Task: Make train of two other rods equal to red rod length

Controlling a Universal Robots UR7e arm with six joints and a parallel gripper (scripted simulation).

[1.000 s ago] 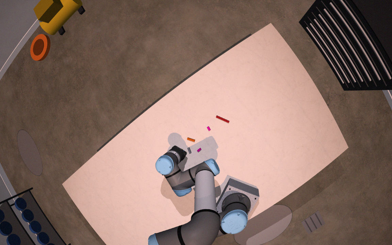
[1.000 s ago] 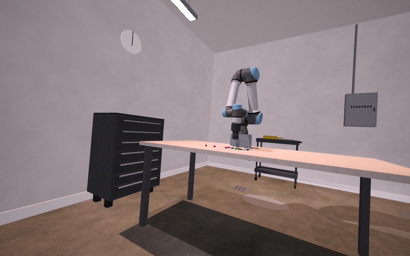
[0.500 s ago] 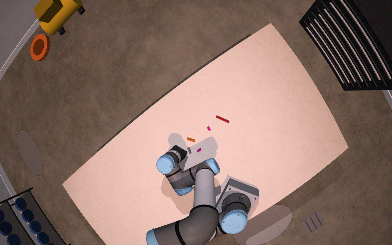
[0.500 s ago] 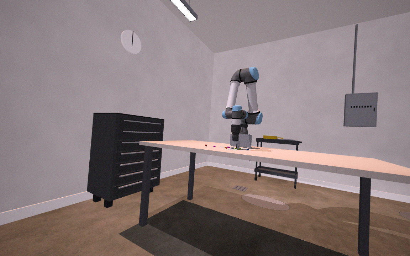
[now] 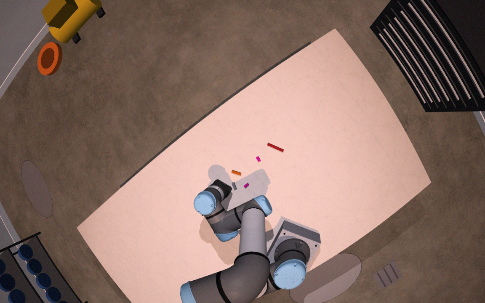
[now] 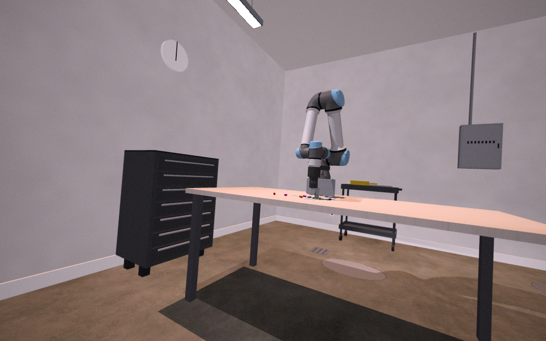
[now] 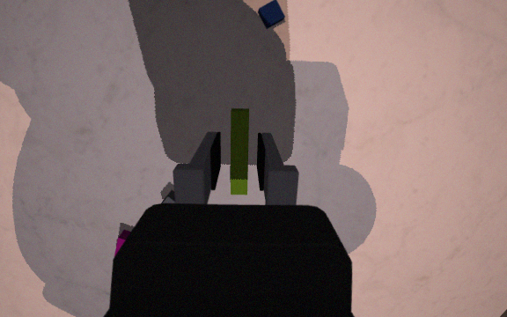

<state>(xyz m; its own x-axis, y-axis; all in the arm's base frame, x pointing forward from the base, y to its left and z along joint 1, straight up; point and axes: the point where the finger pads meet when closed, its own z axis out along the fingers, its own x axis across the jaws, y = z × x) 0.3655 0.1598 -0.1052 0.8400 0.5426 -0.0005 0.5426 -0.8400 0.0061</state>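
The lime rod is 1 cm below my hand. From my hand the other things lie so: blue rod: 3 cm behind, 7 cm to the left, 1 cm below; orange rod: 4 cm ahead, 9 cm to the right, 1 cm below; grey rod: 1 cm behind, 5 cm to the right, 1 cm below.
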